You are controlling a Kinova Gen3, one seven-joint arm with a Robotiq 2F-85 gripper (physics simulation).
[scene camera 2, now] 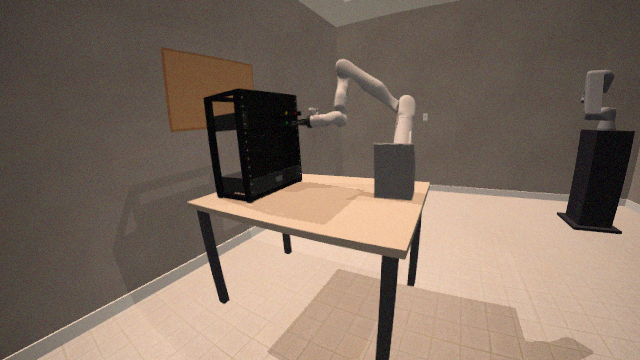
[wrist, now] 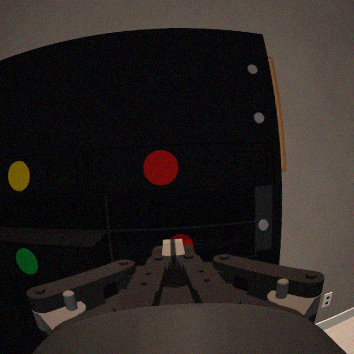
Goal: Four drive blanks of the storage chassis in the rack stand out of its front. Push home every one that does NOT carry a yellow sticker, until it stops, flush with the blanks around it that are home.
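There is a black rack that I can see both in scene camera 2 and in the wrist view. As for where the views meet on the rack, [wrist: 181, 125] and [scene camera 2: 289, 108] are the same spot.
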